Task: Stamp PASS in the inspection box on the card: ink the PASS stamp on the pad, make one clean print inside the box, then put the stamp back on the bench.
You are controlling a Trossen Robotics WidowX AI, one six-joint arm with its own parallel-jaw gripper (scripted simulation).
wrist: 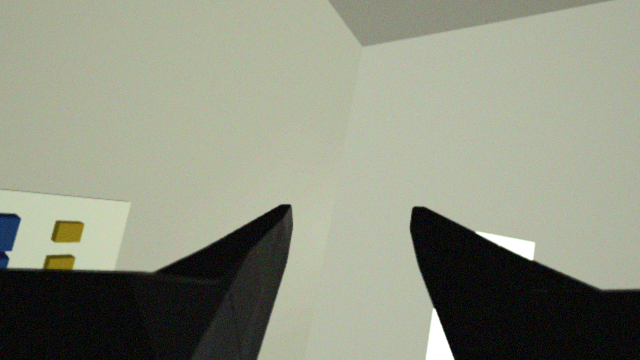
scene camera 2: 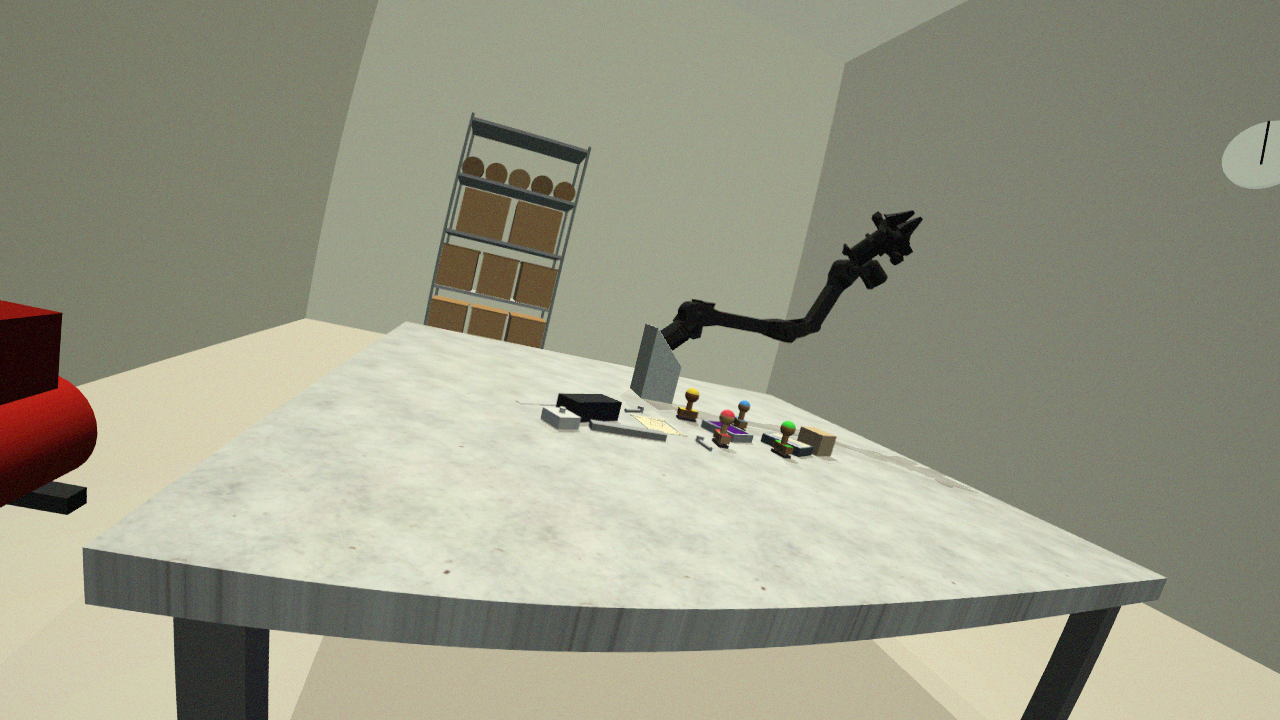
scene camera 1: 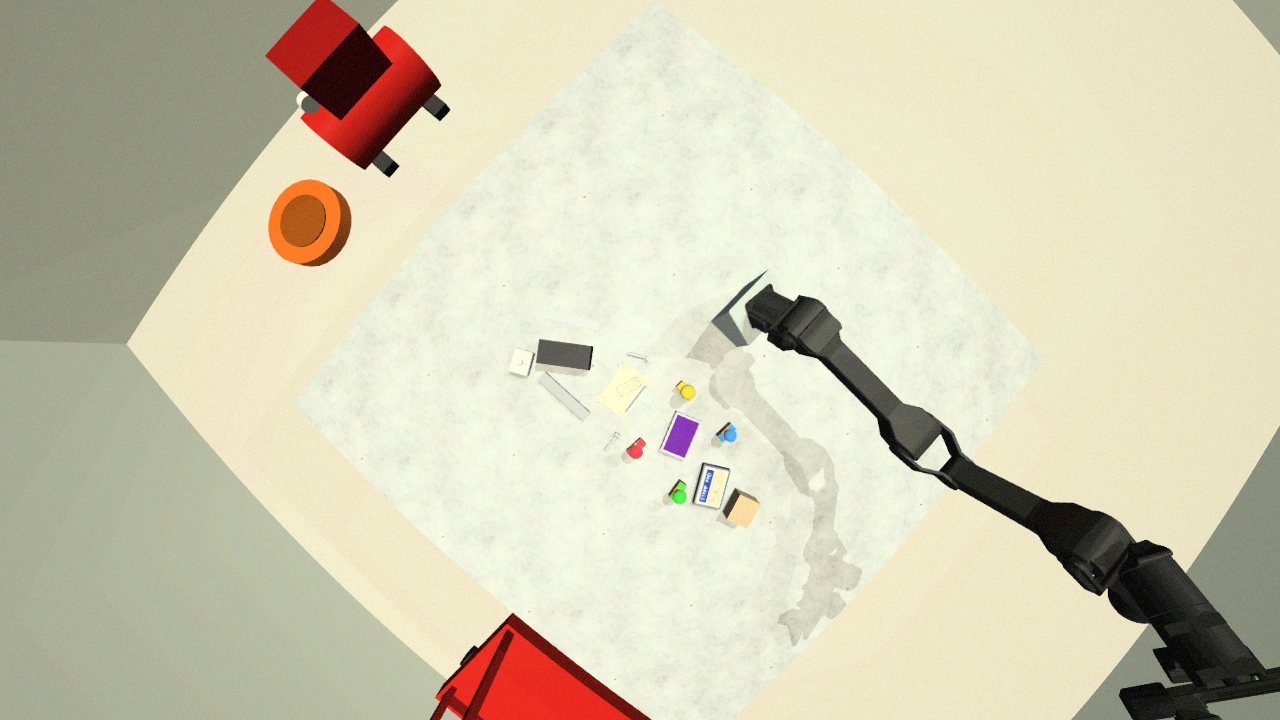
Note:
In view: my gripper (scene camera 2: 917, 214), a tan box (scene camera 1: 741, 508), a black box (scene camera 2: 599, 407), a grey bar (scene camera 2: 598, 426) and a cream card (scene camera 1: 628, 385).
The tan box also shows in scene camera 2 (scene camera 2: 823, 443). The black box is seen too in scene camera 1 (scene camera 1: 549, 352). My gripper shows as well in the wrist view (wrist: 350, 216). The wrist view misses the tan box: it is out of frame. The wrist view misses the black box: it is out of frame.

